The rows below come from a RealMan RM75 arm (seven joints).
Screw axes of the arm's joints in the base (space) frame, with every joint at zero. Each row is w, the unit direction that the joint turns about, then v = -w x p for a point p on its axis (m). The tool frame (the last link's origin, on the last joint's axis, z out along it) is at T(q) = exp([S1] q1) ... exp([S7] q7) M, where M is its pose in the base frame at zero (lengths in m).
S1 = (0, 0, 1, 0, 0, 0)
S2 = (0, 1, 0, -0.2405, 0, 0)
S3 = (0, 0, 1, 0, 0, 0)
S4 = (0, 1, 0, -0.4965, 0, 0)
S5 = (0, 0, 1, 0, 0, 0)
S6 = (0, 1, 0, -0.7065, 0, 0)
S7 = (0, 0, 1, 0, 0, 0)
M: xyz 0 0 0.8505 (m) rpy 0 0 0 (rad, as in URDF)
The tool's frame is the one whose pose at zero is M.
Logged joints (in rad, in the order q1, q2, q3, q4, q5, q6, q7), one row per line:
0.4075 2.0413 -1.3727 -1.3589 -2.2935 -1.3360 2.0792
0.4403 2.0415 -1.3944 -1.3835 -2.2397 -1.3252 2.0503
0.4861 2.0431 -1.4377 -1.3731 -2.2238 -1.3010 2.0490
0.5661 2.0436 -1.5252 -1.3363 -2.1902 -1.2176 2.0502
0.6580 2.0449 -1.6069 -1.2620 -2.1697 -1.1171 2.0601
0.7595 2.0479 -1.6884 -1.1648 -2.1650 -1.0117 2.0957
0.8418 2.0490 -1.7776 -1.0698 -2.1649 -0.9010 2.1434
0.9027 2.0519 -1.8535 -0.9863 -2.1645 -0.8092 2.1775
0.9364 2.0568 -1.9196 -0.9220 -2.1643 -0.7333 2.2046
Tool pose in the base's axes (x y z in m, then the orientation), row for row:
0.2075 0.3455 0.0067 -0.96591 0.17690 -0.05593 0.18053
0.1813 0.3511 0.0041 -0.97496 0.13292 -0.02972 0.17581
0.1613 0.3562 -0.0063 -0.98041 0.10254 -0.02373 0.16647
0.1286 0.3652 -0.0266 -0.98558 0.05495 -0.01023 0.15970
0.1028 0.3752 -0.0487 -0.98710 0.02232 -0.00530 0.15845
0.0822 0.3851 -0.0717 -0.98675 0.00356 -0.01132 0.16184
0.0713 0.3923 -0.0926 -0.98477 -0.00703 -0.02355 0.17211
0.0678 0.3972 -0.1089 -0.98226 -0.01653 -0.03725 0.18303
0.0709 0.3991 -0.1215 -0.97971 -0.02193 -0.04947 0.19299
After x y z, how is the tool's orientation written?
As a quaternion, x y z w.
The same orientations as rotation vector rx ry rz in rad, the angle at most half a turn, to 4 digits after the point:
-2.7287 0.4997 -0.1580
-2.7613 0.3765 -0.0842
-2.7911 0.2919 -0.0676
-2.8163 0.1570 -0.0292
-2.8226 0.0638 -0.0152
-2.8163 0.0102 -0.0323
-2.7948 -0.0200 -0.0668
-2.7711 -0.0466 -0.1051
-2.7490 -0.0615 -0.1388

